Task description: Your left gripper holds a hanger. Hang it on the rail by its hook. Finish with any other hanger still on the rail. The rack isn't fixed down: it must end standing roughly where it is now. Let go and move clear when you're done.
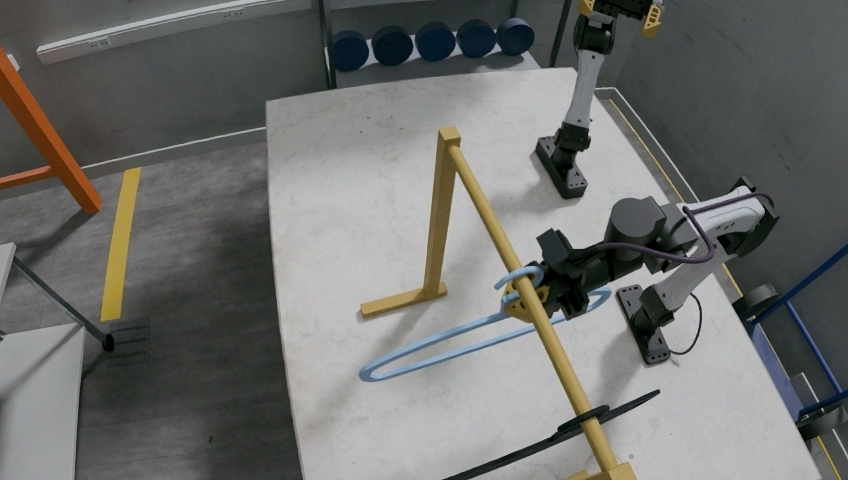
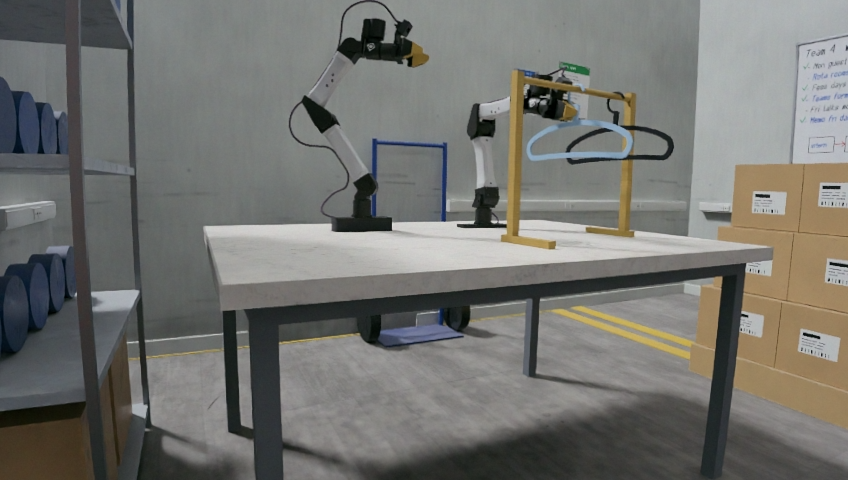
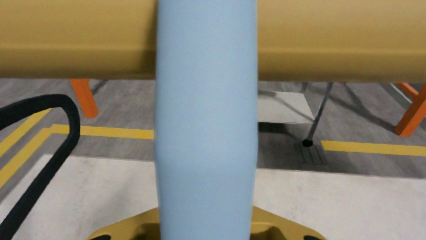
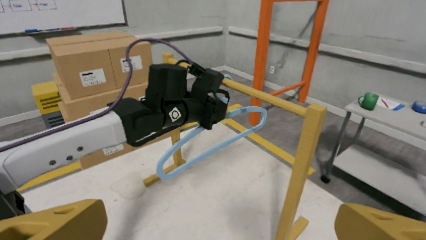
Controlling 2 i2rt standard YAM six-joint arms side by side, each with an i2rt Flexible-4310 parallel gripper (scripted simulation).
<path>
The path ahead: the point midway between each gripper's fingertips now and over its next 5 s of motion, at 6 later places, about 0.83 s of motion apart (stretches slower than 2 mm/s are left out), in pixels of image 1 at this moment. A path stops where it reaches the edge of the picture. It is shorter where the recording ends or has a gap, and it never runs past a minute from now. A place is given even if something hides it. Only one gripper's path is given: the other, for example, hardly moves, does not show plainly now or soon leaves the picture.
The left gripper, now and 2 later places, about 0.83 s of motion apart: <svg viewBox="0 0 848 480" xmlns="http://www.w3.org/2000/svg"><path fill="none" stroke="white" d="M502 306L512 305L615 251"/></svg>
</path>
